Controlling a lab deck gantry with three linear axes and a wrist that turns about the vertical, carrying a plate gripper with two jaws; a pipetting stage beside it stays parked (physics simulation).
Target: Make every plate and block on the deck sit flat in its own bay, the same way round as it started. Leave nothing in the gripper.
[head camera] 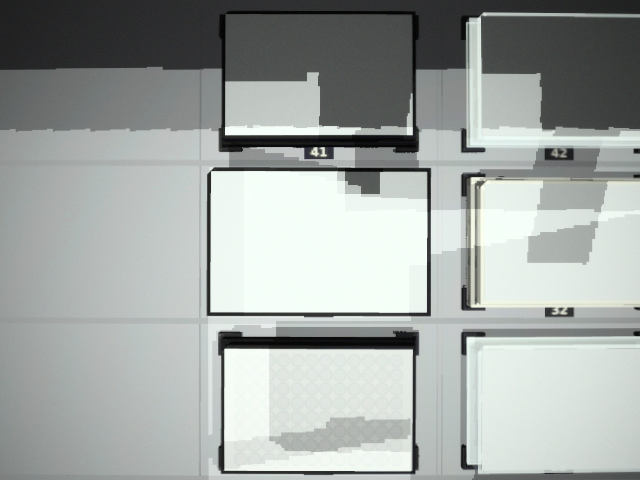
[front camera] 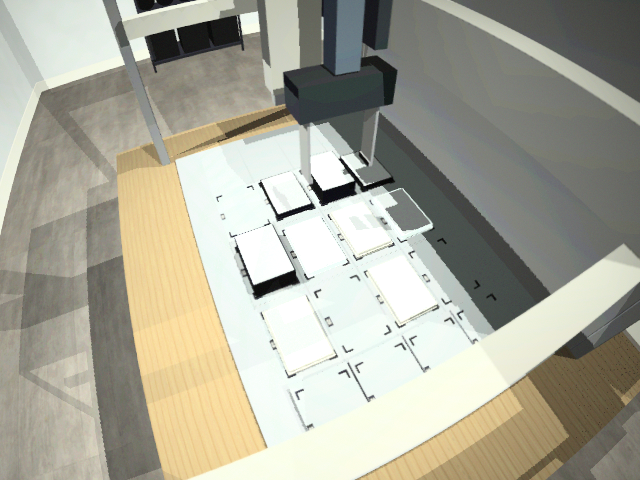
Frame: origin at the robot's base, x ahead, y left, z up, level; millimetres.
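Seen in the pictures: gripper, fingertip midpoint: [front camera: 337, 168]; robot's base at its link origin: [front camera: 217, 198].
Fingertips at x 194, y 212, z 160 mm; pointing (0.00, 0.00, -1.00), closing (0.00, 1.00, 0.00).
Offsets run from my fingertips to a thing's middle. "*": to the spot under its first point.
My gripper [front camera: 338, 172] is open and empty above a tall black block with a white top {130 mm back, 45 mm left, 139 mm down} [front camera: 331, 173] [head camera: 318, 241], which sits level between the bays with the black-edged plates. One black-edged plate {130 mm back, 62 mm right, 153 mm down} [front camera: 286, 192] [head camera: 318, 408] shows faint wells; the other {130 mm back, 152 mm left, 153 mm down} [front camera: 368, 169] [head camera: 318, 103] lies in bay 41. A second tall black block {34 mm ahead, 169 mm right, 139 mm down} [front camera: 265, 255] stands upright nearer the front. Clear plates lie in bay 42 {* 37 mm ahead, 158 mm left, 146 mm down} [front camera: 405, 210] [head camera: 568, 103] and one row below bay 32 {* 42 mm ahead, 64 mm right, 146 mm down} [front camera: 315, 245] [head camera: 558, 408]. Cream-edged plates {34 mm ahead, 45 mm left, 153 mm down} [front camera: 361, 227] {198 mm ahead, 45 mm left, 153 mm down} [front camera: 401, 289] {198 mm ahead, 170 mm right, 153 mm down} [front camera: 298, 335] lie flat; one is in bay 32 [head camera: 506, 279]. The jaws do not show in the head view.
A pale frame beam [front camera: 413, 397] crosses the front of the deck, and a grey post [front camera: 139, 98] stands at the back left. The parked pipetting stage [front camera: 377, 25] is behind the gripper's column. A wooden table edge [front camera: 165, 289] runs along the left.
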